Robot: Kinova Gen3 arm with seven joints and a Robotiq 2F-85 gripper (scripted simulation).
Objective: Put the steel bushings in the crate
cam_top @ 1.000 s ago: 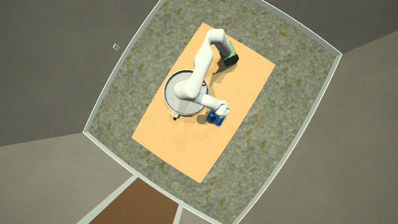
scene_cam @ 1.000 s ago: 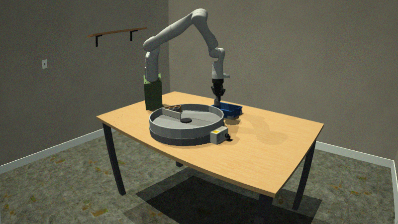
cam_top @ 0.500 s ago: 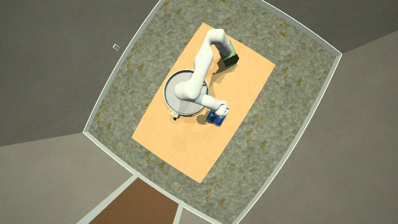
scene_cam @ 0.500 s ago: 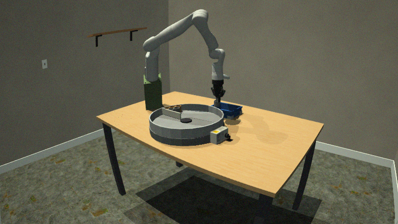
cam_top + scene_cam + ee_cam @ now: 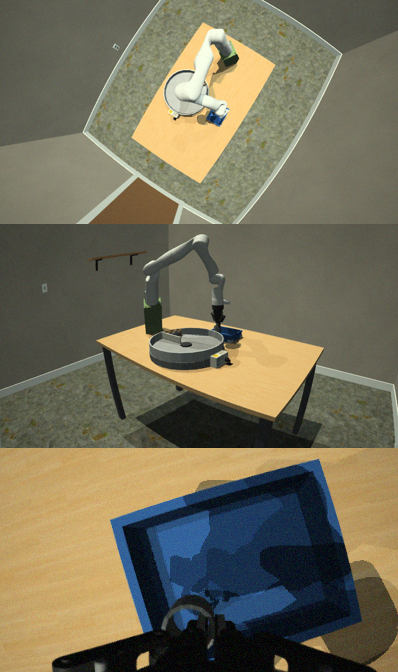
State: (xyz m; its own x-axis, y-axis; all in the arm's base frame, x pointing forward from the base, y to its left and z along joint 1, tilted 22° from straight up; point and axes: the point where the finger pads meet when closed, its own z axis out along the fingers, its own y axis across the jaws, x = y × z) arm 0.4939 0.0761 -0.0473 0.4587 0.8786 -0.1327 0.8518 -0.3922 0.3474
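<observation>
Now: the blue crate 4 cm ahead of my hand, 2 cm to the left of it and 6 cm below it. The rest, counted from my hand: grey turning table 6 cm behind, 32 cm to the right, 4 cm below.
</observation>
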